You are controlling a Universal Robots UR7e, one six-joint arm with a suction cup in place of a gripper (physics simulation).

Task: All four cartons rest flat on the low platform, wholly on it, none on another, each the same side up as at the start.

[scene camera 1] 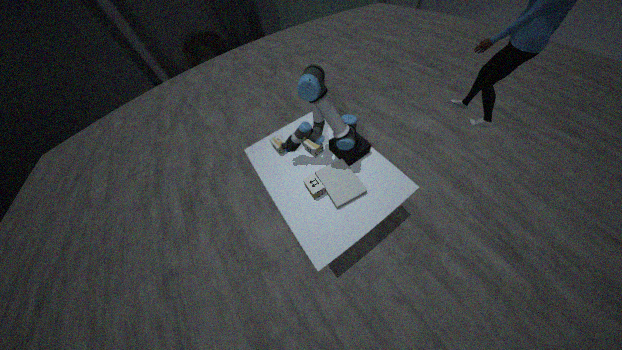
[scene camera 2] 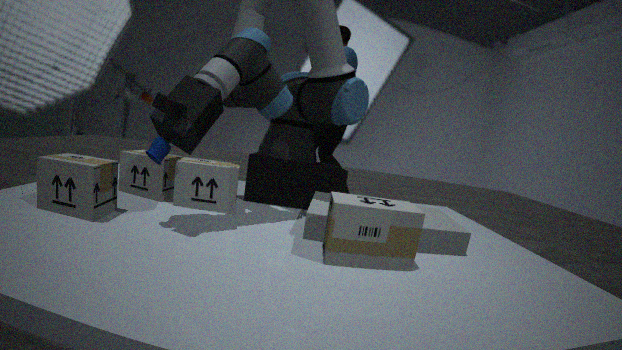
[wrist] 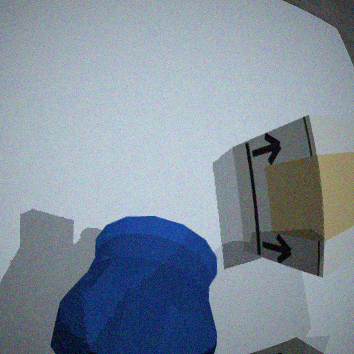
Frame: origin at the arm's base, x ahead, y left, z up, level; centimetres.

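Seen in the pictures: hand, its tool point: (scene camera 1: 287,150) (scene camera 2: 153,158) (wrist: 153,265); arm's base, origin of its link: (scene camera 2: 285,158).
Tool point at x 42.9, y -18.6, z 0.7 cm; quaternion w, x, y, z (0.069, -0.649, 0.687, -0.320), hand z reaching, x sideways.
Offsets run from my tool point to a thing's top centre. Level surfaces: height alone.
My suction gripper (scene camera 2: 158,151) (wrist: 156,250), a blue cup, is off and holds no carton. It is tilted, above the table between the left cartons in scene camera 2. A white carton with tan tape {dx +2.2, dy -16.2, dz -1.9 cm} (scene camera 2: 77,186) (scene camera 1: 278,144) stands upright at the far left. Another carton {dx -20.9, dy -11.6, dz -1.9 cm} (scene camera 2: 142,172) stands behind the cup, and a third {dx -20.9, dy +3.9, dz -1.9 cm} (scene camera 2: 206,185) (scene camera 1: 313,146) to its right; both show up-arrows. The fourth carton {dx -2.5, dy +36.3, dz -2.0 cm} (scene camera 2: 372,232) (scene camera 1: 315,185) lies on the table beside the low platform {dx -20.1, dy +42.6, dz -6.6 cm} (scene camera 2: 445,241) (scene camera 1: 345,186), arrows on its top face. One carton (wrist: 295,200) shows in the wrist view.
The white table {dz -11.4 cm} (scene camera 1: 320,240) (scene camera 2: 250,290) carries the cartons, the platform and the black robot base (scene camera 1: 358,152) (scene camera 2: 295,182). The base stands behind the platform. A person (scene camera 1: 535,30) stands on the floor away from the table. Shadows of the arm fall on the table.
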